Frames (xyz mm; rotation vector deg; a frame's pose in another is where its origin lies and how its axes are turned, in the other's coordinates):
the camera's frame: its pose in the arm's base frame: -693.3 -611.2 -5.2 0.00 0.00 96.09
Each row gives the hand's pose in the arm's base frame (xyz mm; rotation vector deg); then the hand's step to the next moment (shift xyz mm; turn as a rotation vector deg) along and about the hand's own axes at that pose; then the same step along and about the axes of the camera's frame.
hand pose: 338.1 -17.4 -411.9 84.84 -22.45 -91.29
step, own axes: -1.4 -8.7 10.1 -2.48 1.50 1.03
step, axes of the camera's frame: 3.8 12.4 -3.2 0.81 0.57 2.91
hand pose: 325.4 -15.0 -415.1 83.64 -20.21 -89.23
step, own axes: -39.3 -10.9 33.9 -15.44 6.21 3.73
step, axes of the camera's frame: 27.3 38.1 24.8 7.53 2.23 15.14
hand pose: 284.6 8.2 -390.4 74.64 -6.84 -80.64
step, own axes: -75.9 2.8 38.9 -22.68 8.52 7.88
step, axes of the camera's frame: 38.0 43.5 62.8 10.11 5.51 22.73
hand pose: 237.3 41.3 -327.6 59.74 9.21 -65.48
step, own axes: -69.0 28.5 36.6 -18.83 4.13 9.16
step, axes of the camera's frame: 21.8 20.5 77.6 6.73 8.13 18.55
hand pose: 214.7 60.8 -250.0 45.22 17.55 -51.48
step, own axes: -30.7 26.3 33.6 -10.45 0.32 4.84
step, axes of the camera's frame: 3.3 -0.1 52.5 3.35 6.11 9.17
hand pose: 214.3 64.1 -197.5 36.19 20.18 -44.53
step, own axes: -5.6 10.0 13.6 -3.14 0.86 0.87
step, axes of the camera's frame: -0.8 -4.5 17.2 1.74 1.23 2.61
